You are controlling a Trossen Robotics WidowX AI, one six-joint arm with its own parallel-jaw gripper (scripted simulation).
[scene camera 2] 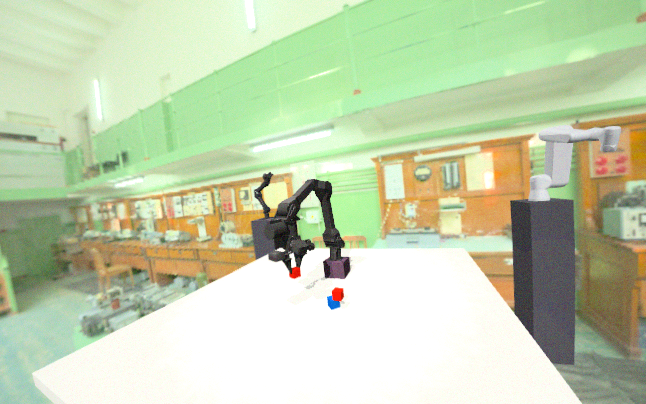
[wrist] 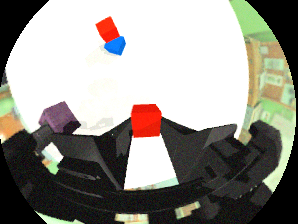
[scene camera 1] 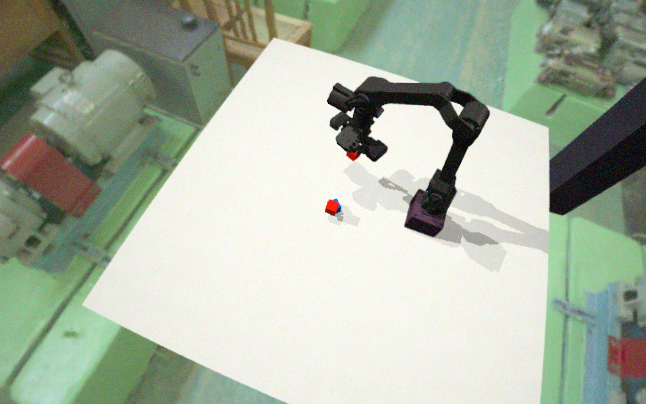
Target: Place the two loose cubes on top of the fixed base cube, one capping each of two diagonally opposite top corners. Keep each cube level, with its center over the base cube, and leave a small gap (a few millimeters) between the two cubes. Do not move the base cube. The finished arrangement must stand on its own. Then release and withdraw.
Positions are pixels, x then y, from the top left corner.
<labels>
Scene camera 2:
gripper: 294, 272
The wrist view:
gripper: 145, 119
red cube: 146, 118, held by the gripper
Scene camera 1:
gripper: 353, 152
</labels>
